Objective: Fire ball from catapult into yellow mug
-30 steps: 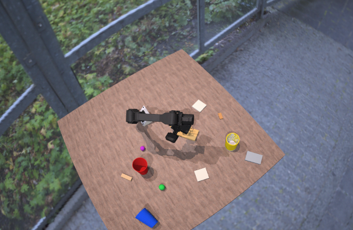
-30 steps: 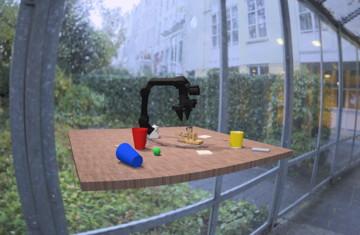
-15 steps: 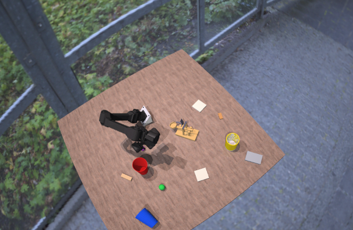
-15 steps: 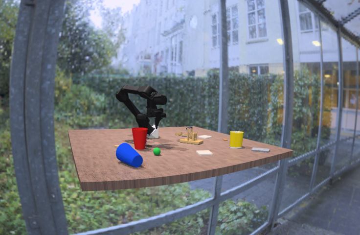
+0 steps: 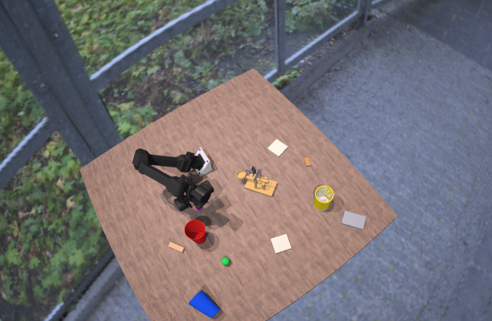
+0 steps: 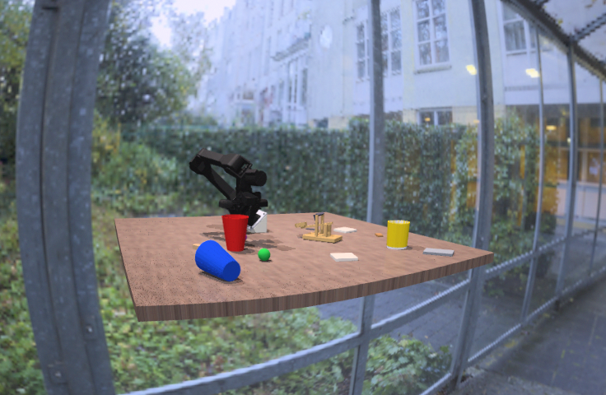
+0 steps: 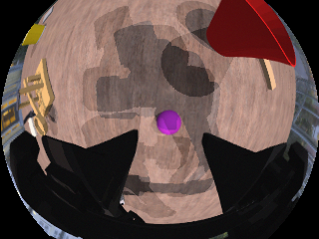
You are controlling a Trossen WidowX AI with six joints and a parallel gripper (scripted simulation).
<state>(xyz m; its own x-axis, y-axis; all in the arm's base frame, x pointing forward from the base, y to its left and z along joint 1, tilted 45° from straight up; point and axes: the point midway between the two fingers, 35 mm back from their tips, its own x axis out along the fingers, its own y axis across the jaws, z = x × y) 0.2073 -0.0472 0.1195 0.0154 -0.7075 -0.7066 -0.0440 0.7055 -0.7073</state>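
My gripper tip is 50 mm above the purple ball. Round my gripper tip: wooden catapult: 20 mm ahead, 300 mm to the left, 10 mm below; red cup: 140 mm ahead, 80 mm to the right, 30 mm below; green ball: 310 mm ahead, 30 mm to the right, 40 mm below.
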